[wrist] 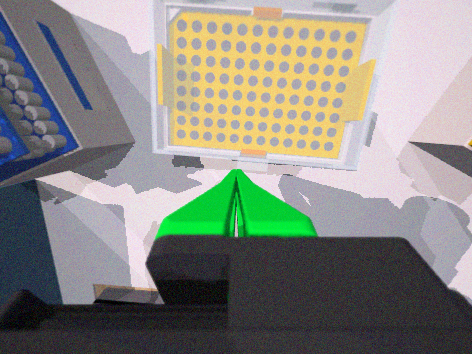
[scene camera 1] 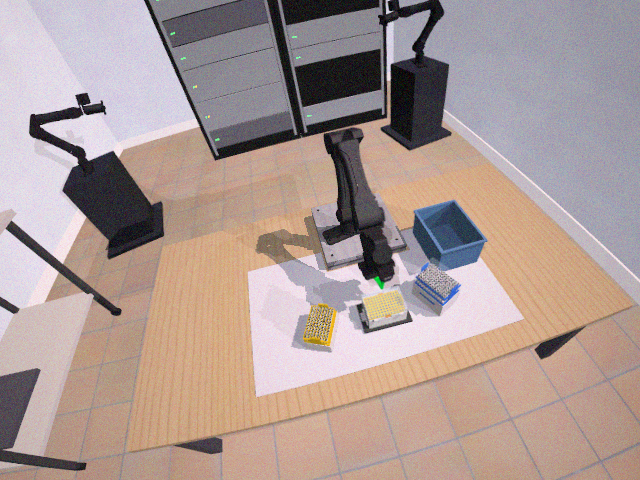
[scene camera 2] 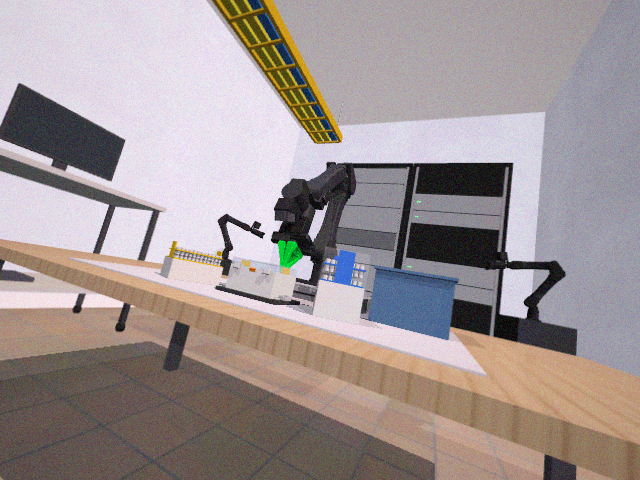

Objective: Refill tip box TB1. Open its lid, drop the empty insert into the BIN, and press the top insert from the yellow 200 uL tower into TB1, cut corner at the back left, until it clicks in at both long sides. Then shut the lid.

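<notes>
Tip box TB1 [scene camera 1: 385, 308] [scene camera 2: 258, 281] stands in a dark holder [scene camera 1: 395, 323], with its clear lid down over it. Through the lid in the wrist view, a yellow insert [wrist: 260, 85] with rows of grey holes shows, with orange clips at its two long sides. My gripper [scene camera 1: 381, 287] [scene camera 2: 285, 267] [wrist: 236, 177] is shut, with its green fingertips together and nothing between them. It points down close to the box's arm-side long edge; contact cannot be told. The yellow tower [scene camera 1: 320, 324] [scene camera 2: 192, 268] stands beside TB1. The BIN [scene camera 1: 464, 256] [scene camera 2: 413, 304] is blue.
A blue tip tower [scene camera 1: 437, 283] [scene camera 2: 338, 302] [wrist: 30, 102] stands between TB1 and the BIN. The towers and TB1 stand on a white mat [scene camera 1: 279, 372]. The arm's base plate [scene camera 1: 342, 256] is behind the mat. Two other arms on black pedestals stand beyond the table.
</notes>
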